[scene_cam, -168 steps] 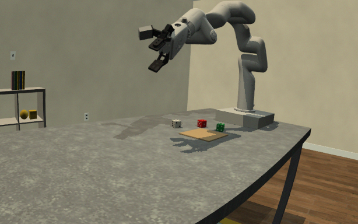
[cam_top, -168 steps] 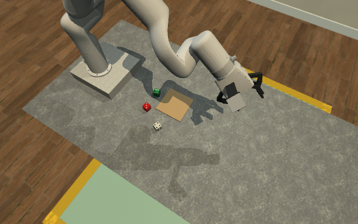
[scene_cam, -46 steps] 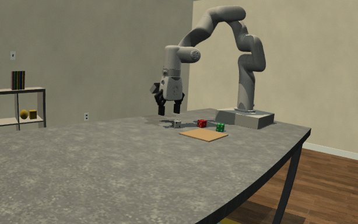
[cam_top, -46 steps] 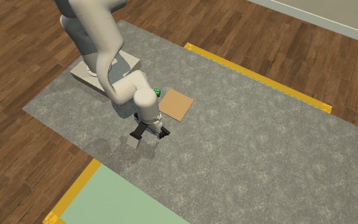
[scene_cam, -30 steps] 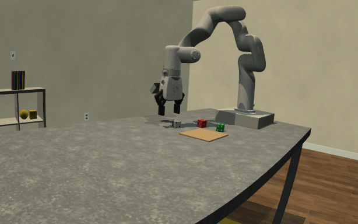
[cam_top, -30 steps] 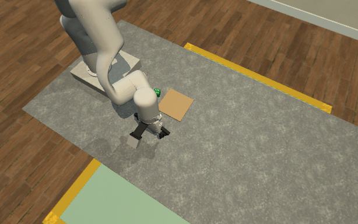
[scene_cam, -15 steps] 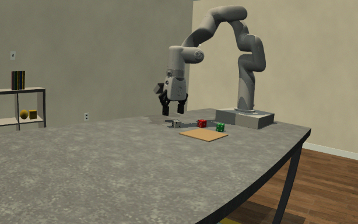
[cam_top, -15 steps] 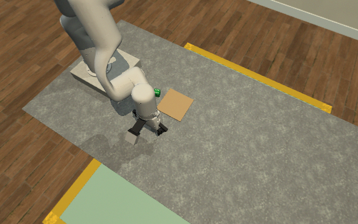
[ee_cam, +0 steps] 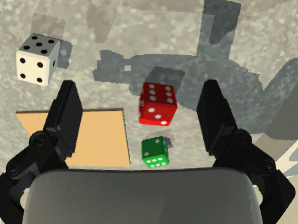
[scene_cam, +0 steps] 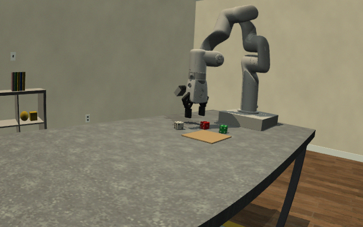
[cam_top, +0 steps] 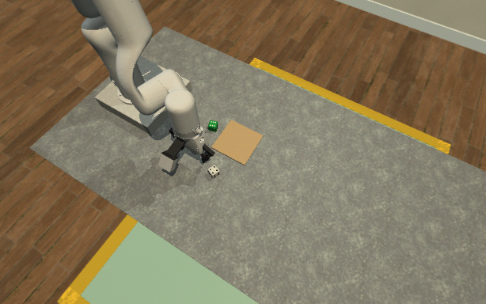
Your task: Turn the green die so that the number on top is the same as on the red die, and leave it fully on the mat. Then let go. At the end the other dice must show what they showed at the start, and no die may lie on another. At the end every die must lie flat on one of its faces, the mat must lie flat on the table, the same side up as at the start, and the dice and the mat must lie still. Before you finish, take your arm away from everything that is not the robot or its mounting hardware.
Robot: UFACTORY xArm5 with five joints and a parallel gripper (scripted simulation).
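The red die is 10 mm behind my hand, 50 mm to the left of it and 40 mm below it. From my hand the other things lie so: green die 10 mm behind, 140 mm to the left, 40 mm below; tan mat 90 mm ahead, 130 mm to the left, 50 mm below; white die 80 mm ahead, 20 mm to the right, 40 mm below.
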